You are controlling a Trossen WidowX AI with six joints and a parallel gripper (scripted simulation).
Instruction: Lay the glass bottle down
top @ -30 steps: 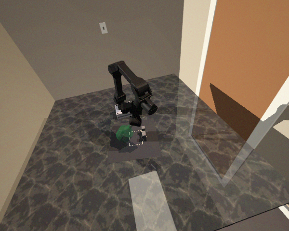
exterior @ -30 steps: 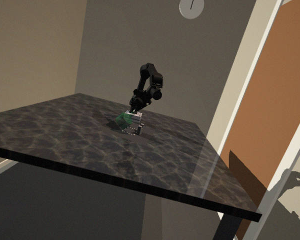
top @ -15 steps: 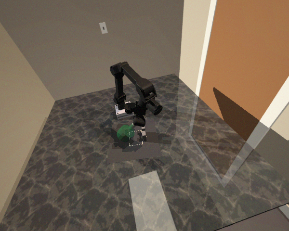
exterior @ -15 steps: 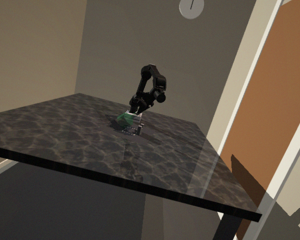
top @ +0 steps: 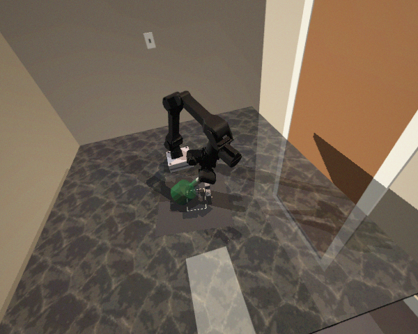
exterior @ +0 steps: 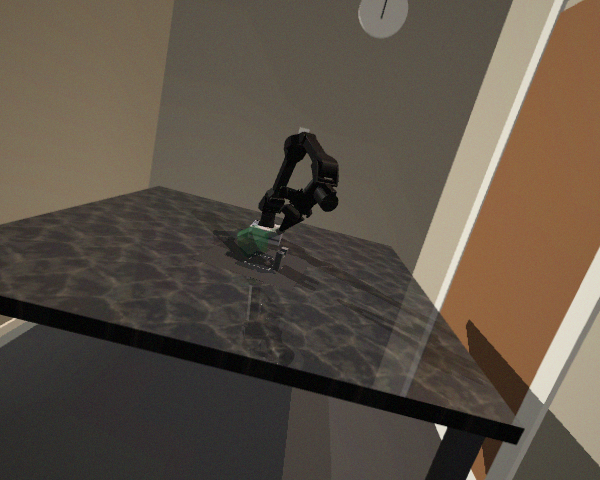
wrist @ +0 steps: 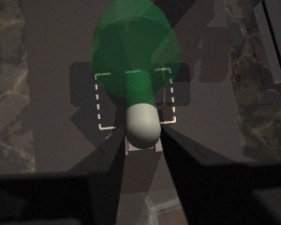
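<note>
The green glass bottle is 40 mm to the right of my gripper tip, 30 mm below it and 10 mm behind it. From my gripper tip the other things lie so: dark mat 120 mm below, 50 mm to the right, 10 mm behind.
</note>
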